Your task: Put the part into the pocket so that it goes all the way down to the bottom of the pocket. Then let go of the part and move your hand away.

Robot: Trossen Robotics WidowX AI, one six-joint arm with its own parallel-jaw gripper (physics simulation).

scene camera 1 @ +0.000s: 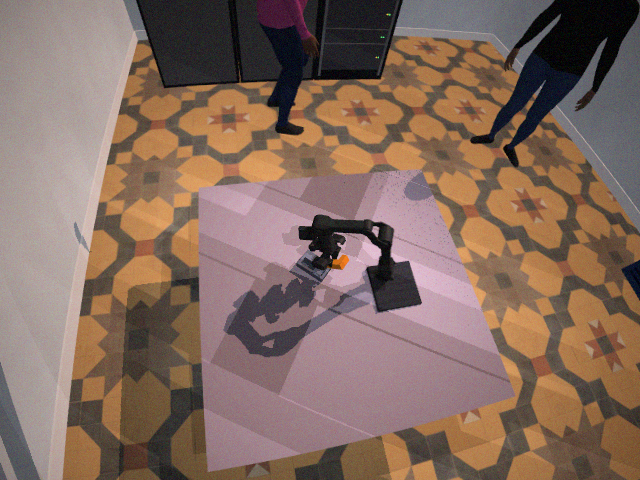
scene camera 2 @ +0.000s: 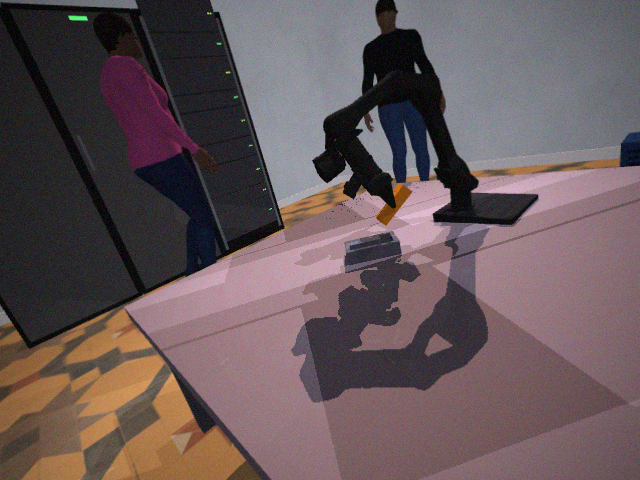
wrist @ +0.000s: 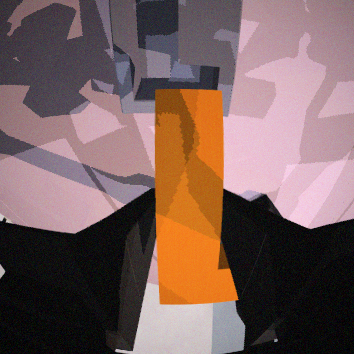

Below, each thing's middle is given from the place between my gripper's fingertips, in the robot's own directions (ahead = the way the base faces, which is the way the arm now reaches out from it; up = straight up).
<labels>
Now: the grey pocket block (wrist: 150, 52) 9 cm below my hand, 6 cm to the right of it and 6 cm ahead of it. Also, from my hand: orange L-shaped part (wrist: 192, 267) (1 cm behind).
</labels>
